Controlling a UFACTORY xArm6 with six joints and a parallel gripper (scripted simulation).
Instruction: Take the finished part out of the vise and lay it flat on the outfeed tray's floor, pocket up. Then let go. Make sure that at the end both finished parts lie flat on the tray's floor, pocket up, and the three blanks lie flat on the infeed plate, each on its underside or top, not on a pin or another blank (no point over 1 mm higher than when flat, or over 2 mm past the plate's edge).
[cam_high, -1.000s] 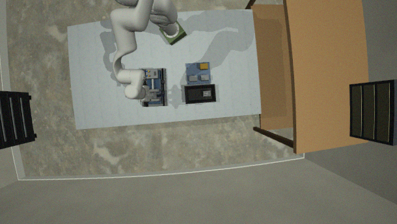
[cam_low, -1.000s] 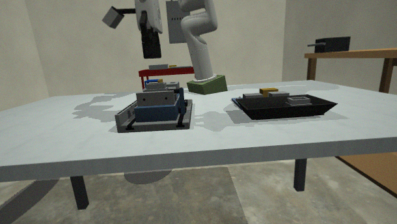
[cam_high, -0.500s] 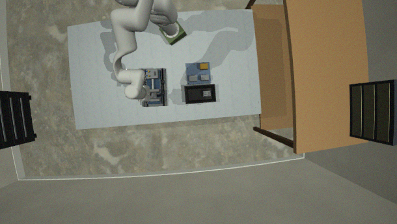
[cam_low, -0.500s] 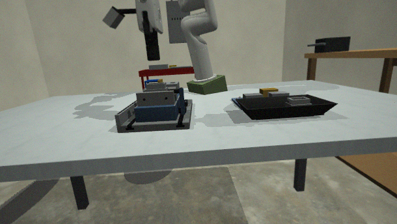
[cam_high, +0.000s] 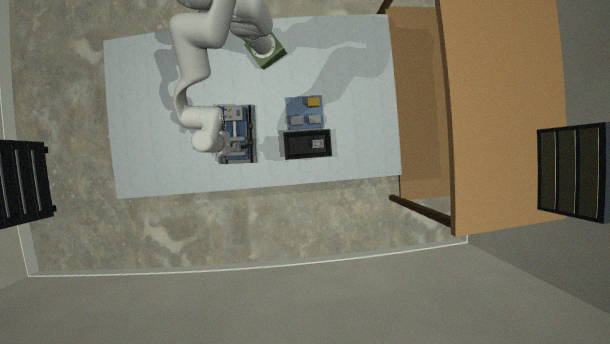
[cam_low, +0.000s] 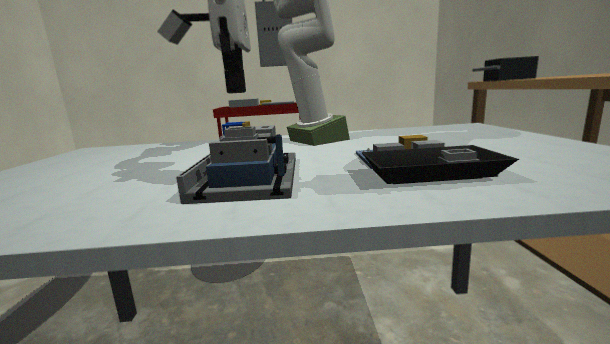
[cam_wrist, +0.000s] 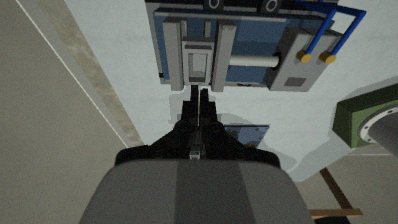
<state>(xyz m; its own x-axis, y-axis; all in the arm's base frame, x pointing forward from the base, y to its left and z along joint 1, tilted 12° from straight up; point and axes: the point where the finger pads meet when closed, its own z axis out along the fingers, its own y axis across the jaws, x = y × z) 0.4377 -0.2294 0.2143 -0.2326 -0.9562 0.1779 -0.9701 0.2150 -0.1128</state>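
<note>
Right now the vise is 60 mm behind my hand, 20 mm to the left of it and 160 mm below it. Also, from my hand: blue fixture plate (80 mm behind, 380 mm to the left, 190 mm below); then cylinder (150 mm behind, 40 mm to the left, 120 mm below); then brass block (120 mm behind, 440 mm to the left, 170 mm below).
</note>
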